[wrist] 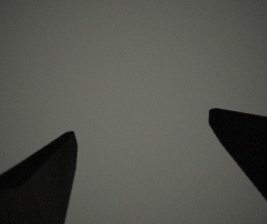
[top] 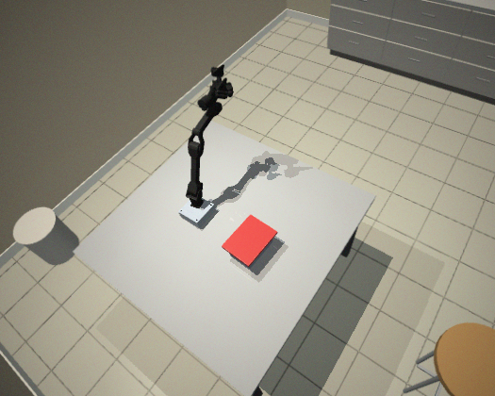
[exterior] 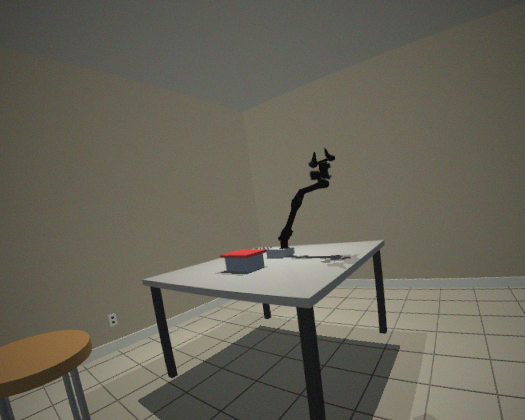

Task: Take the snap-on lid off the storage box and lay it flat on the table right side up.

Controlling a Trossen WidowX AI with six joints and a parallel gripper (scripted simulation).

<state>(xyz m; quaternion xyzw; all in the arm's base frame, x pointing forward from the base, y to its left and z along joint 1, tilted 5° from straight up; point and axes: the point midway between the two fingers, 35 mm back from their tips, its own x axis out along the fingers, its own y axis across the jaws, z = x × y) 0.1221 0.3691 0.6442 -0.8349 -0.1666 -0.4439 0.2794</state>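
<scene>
Now: gripper tip 62 cm above the red lid, 53 cm to the left of it and 31 cm short of it. Round my gripper tip: storage box: 67 cm below, 53 cm to the right, 31 cm ahead.
</scene>
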